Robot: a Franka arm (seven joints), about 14 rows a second.
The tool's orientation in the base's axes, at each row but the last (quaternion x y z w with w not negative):
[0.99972 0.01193 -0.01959 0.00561]
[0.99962 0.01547 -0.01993 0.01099]
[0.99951 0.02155 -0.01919 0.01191]
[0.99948 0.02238 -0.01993 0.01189]
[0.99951 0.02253 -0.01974 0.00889]
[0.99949 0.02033 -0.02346 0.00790]
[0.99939 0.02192 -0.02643 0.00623]
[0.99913 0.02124 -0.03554 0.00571]
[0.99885 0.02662 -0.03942 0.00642]
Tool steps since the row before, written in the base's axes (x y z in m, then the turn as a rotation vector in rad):
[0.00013 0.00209 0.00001 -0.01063 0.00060 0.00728]
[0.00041 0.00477 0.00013 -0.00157 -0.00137 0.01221]
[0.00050 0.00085 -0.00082 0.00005 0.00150 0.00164]
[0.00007 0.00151 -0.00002 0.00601 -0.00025 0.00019]
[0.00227 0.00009 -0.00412 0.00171 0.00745 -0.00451]
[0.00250 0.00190 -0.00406 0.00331 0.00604 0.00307]
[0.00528 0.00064 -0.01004 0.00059 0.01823 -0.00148]
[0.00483 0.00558 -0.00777 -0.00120 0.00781 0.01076]
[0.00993 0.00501 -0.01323 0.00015 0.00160 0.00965]
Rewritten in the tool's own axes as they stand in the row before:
[0.00018 -0.00209 -0.00004 -0.01089 -0.00078 -0.00687]
[0.00055 -0.00475 -0.00025 -0.00210 0.00158 -0.01210]
[0.00057 -0.00085 0.00078 0.00005 -0.00146 -0.00168]
[0.00014 -0.00151 -0.00002 0.00598 0.00053 -0.00042]
[0.00243 -0.00006 0.00403 0.00222 -0.00744 0.00430]
[0.00276 -0.00186 0.00391 0.00340 -0.00585 -0.00332]
[0.00583 -0.00052 0.00974 0.00146 -0.01820 0.00120]
[0.00560 -0.00544 0.00734 -0.00163 -0.00775 -0.01075]
[0.01120 -0.00461 0.01233 -0.00053 -0.00149 -0.00965]

